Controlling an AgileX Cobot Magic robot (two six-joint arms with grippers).
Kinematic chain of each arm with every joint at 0, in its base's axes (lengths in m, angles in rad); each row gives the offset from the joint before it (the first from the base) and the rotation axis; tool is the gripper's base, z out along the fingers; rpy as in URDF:
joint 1: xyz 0 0 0.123 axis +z
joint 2: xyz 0 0 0 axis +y
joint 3: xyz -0.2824 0 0.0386 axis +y
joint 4: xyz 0.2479 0 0.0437 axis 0.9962 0 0.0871
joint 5: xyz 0 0 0 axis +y
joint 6: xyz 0.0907 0 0.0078 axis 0.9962 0 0.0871
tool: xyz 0 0 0 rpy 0 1.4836 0
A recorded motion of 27 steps. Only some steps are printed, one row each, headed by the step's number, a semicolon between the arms.
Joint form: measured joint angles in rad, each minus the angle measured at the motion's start. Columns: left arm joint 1, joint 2, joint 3, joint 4, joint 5, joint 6; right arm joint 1, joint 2, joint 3, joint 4, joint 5, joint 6.
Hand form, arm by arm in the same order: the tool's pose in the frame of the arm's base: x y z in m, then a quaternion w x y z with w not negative. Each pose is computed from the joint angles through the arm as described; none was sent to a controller.
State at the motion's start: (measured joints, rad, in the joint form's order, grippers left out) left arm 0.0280 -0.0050 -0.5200 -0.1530 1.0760 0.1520; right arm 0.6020 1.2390 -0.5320 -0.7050 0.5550 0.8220
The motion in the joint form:
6: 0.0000 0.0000 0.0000 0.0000 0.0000 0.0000; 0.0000 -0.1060 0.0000 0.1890 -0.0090 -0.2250
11: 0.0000 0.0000 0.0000 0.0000 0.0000 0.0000; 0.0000 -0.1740 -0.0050 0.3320 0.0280 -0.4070
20: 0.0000 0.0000 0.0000 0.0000 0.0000 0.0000; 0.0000 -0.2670 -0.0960 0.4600 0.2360 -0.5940
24: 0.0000 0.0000 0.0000 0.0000 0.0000 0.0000; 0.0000 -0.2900 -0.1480 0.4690 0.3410 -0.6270
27: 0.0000 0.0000 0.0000 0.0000 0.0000 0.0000; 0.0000 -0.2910 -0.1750 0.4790 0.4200 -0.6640
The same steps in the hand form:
6: -0.0088 -0.0125 0.2822 0.52886 0.05703 0.84630 -0.02888; 0.1714 0.0894 0.2169 0.30517 -0.17983 0.93507 -0.01346
11: -0.0088 -0.0125 0.2822 0.52886 0.05703 0.84630 -0.02888; 0.1602 0.0879 0.2269 0.30004 -0.20927 0.93066 0.00685
20: -0.0088 -0.0125 0.2822 0.52886 0.05703 0.84630 -0.02888; 0.1463 0.0814 0.2585 0.27761 -0.23772 0.93080 0.00632
24: -0.0088 -0.0125 0.2822 0.52886 0.05703 0.84630 -0.02888; 0.1420 0.0773 0.2730 0.26488 -0.24251 0.93328 -0.00468
27: -0.0088 -0.0125 0.2822 0.52886 0.05703 0.84630 -0.02888; 0.1389 0.0749 0.2777 0.24119 -0.25372 0.93658 -0.01666

